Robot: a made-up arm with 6 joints. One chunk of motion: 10 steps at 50 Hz.
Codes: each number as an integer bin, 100 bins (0 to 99) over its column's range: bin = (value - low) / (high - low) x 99, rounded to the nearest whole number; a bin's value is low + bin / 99 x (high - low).
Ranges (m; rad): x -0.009..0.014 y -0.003..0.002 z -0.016..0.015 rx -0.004..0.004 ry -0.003..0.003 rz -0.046..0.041
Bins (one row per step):
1: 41 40 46 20 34 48
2: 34 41 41 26 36 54
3: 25 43 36 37 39 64
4: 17 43 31 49 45 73
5: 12 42 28 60 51 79
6: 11 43 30 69 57 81
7: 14 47 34 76 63 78
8: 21 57 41 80 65 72
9: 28 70 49 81 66 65
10: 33 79 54 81 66 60
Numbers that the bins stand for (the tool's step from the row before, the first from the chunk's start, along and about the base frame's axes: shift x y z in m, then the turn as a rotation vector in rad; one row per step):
1: 0.00053 -0.00098 -0.00160 -0.00238 -0.00094 -0.00382
2: -0.00110 -0.00093 -0.00316 -0.00190 -0.00082 0.00145
3: -0.00319 -0.00083 -0.00473 -0.00101 -0.00064 0.01024
4: -0.00505 -0.00083 -0.00629 -0.00004 -0.00027 0.01815
5: -0.00621 -0.00088 -0.00723 0.00085 0.00009 0.02342
6: -0.00644 -0.00083 -0.00661 0.00158 0.00045 0.02518
7: -0.00575 -0.00063 -0.00535 0.00214 0.00082 0.02255
8: -0.00412 -0.00012 -0.00316 0.00246 0.00094 0.01727
9: -0.00249 0.00054 -0.00066 0.00255 0.00100 0.01112
10: -0.00133 0.00099 0.00091 0.00255 0.00100 0.00673

